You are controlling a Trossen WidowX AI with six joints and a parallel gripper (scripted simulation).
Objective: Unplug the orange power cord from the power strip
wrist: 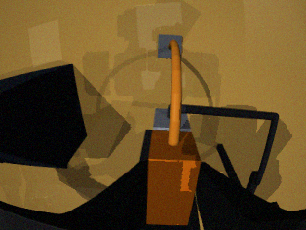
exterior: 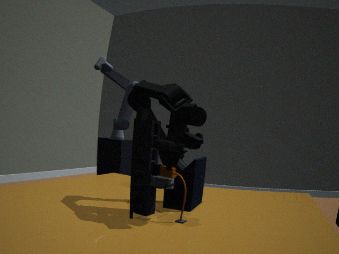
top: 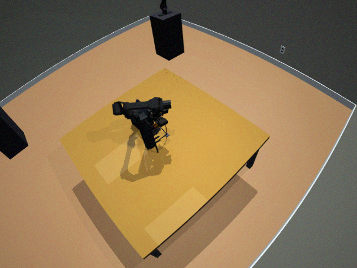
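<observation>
Now: the orange plug 30 mm to the right of my gripper tip.
</observation>
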